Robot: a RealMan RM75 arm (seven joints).
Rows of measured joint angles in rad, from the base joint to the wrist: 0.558 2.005 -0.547 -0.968 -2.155 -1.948 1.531; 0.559 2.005 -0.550 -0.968 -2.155 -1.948 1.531; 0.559 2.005 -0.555 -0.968 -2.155 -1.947 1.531; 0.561 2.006 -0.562 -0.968 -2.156 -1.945 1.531; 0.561 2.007 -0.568 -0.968 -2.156 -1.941 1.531; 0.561 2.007 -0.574 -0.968 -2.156 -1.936 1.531; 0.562 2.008 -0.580 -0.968 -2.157 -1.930 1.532; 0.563 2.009 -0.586 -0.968 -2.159 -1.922 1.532; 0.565 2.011 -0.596 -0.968 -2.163 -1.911 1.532; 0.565 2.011 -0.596 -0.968 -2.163 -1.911 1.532; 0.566 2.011 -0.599 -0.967 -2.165 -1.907 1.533; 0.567 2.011 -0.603 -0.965 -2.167 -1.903 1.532; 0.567 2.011 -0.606 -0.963 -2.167 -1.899 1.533; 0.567 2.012 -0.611 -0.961 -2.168 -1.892 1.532; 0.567 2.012 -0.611 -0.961 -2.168 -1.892 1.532; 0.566 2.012 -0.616 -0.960 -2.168 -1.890 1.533; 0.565 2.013 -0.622 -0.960 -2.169 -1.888 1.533; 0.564 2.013 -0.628 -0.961 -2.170 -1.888 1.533; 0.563 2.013 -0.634 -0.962 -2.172 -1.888 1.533; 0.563 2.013 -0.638 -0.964 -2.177 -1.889 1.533; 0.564 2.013 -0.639 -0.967 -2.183 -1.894 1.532; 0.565 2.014 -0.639 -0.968 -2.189 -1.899 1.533; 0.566 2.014 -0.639 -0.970 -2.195 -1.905 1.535
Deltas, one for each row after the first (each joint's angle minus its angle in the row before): 0.001 0.000 -0.003 0.000 0.000 0.000 0.000; 0.000 0.000 -0.005 0.000 0.000 0.001 0.000; 0.002 0.001 -0.007 0.000 -0.001 0.002 0.000; 0.000 0.001 -0.006 0.000 0.000 0.004 0.000; 0.000 0.000 -0.006 0.000 0.000 0.005 0.000; 0.001 0.001 -0.006 0.000 -0.001 0.006 0.001; 0.001 0.001 -0.006 0.000 -0.002 0.008 0.000; 0.002 0.002 -0.010 0.000 -0.004 0.011 0.000; 0.000 0.000 0.000 0.000 0.000 0.000 0.000; 0.001 0.000 -0.003 0.001 -0.002 0.004 0.001; 0.001 0.000 -0.004 0.002 -0.002 0.004 -0.001; 0.000 0.000 -0.003 0.002 0.000 0.004 0.001; 0.000 0.001 -0.005 0.002 -0.001 0.007 -0.001; 0.000 0.000 0.000 0.000 0.000 0.000 0.000; -0.001 0.000 -0.005 0.001 0.000 0.002 0.001; -0.001 0.001 -0.006 0.000 -0.001 0.002 0.000; -0.001 0.000 -0.006 -0.001 -0.001 0.000 0.000; -0.001 0.000 -0.006 -0.001 -0.002 0.000 0.000; 0.000 0.000 -0.004 -0.002 -0.005 -0.001 0.000; 0.001 0.000 -0.001 -0.003 -0.006 -0.005 -0.001; 0.001 0.001 0.000 -0.001 -0.006 -0.005 0.001; 0.001 0.000 0.000 -0.002 -0.006 -0.006 0.002
